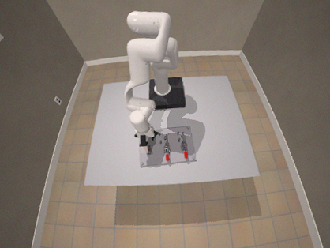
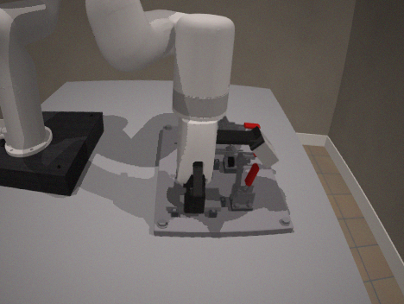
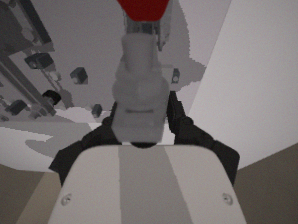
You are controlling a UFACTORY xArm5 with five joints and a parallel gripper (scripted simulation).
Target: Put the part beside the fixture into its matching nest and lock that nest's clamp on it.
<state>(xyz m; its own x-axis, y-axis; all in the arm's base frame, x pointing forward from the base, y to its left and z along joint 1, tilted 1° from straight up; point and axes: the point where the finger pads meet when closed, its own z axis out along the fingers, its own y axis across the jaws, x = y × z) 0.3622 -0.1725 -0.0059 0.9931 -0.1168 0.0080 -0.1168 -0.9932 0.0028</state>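
The grey block part is 2 cm below my hand. Also, from my hand: grey fixture plate (10 cm to the left, 7 cm ahead, 4 cm below).
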